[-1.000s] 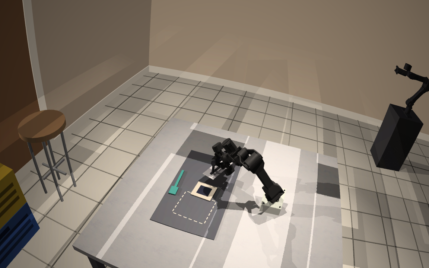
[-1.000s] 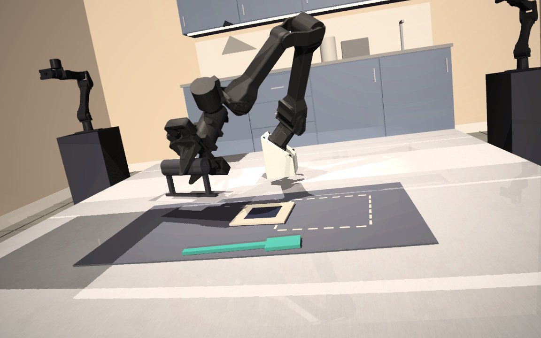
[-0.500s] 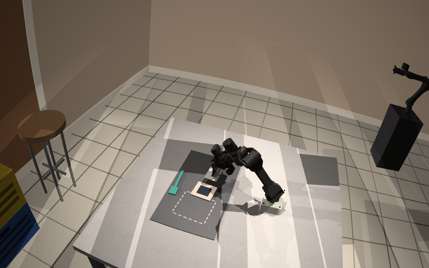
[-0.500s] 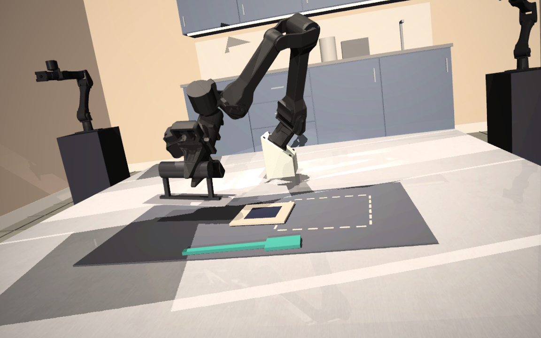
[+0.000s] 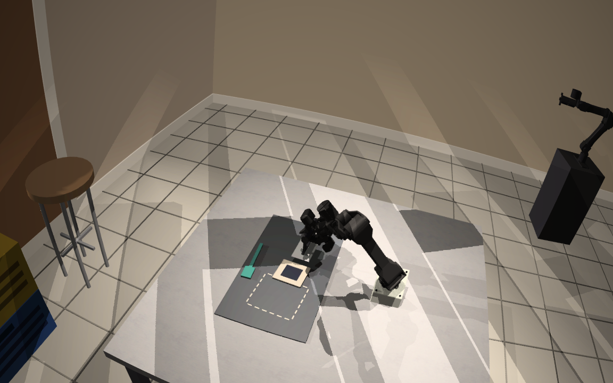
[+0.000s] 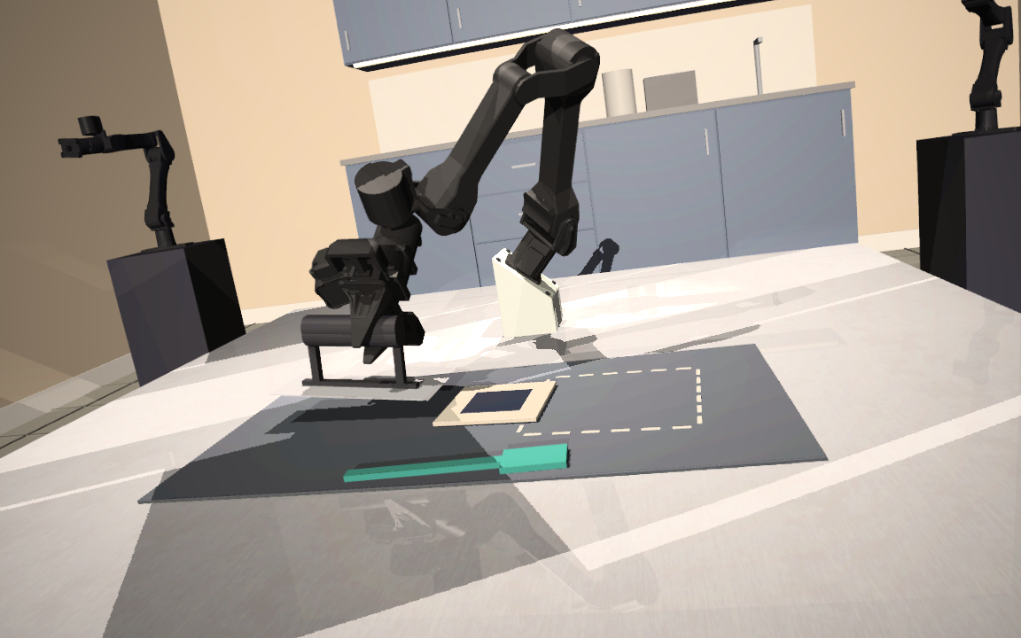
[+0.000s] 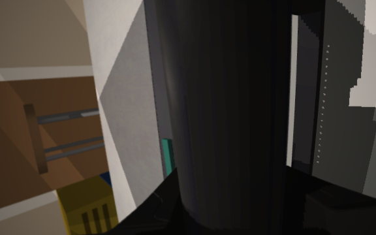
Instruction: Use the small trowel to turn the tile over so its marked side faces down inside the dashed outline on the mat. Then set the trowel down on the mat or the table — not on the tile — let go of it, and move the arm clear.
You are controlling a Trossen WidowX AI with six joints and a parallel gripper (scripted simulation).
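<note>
Now: the tile 150 mm to the left of my gripper tip and 70 mm below it. Round my gripper tip: teal flat tool (160 mm ahead, 140 mm to the left, 70 mm below); dark mat (20 mm ahead, 130 mm to the left, 100 mm below).
</note>
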